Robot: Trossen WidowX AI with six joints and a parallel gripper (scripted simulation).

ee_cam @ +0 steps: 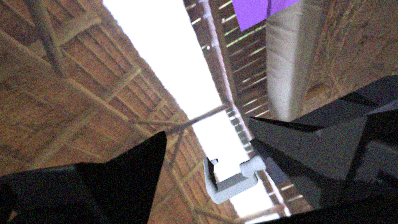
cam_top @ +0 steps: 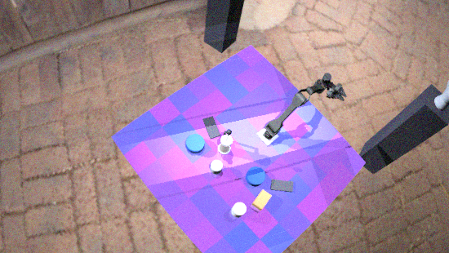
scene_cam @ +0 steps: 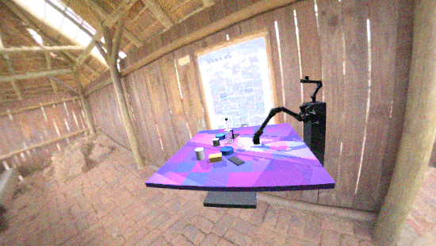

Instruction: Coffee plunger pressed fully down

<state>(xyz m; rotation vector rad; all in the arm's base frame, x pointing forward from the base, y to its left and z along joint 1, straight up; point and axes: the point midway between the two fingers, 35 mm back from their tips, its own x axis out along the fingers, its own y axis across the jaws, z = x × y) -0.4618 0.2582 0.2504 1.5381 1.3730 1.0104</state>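
The coffee press lies 72 cm ahead of my gripper tip, 47 cm to the right of it and 13 cm below it. From my gripper tip the other things lie so: orange block: 86 cm ahead, 6 cm to the right, 24 cm below; then white cylinder: 101 cm ahead, 14 cm to the right, 22 cm below.
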